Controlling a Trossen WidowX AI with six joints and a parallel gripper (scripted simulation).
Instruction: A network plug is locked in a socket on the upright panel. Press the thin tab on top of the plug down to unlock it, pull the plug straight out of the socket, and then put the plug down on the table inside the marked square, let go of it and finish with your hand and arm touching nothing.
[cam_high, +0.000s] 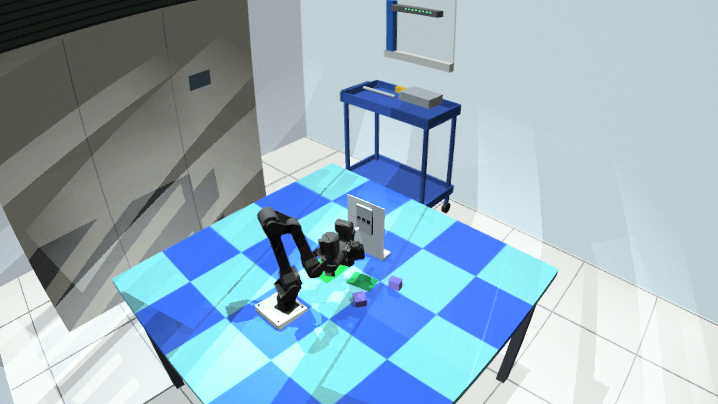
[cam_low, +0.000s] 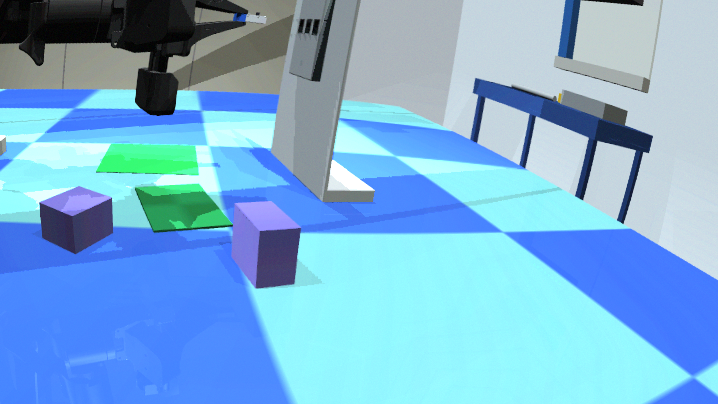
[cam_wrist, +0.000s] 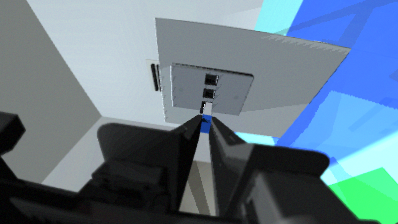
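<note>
My gripper tip is 16 cm above the bright green square, 8 cm to the right of it and 7 cm past it. Round my gripper tip: white upright panel (9 cm ahead, 6 cm below); blue network plug (1 cm ahead).
</note>
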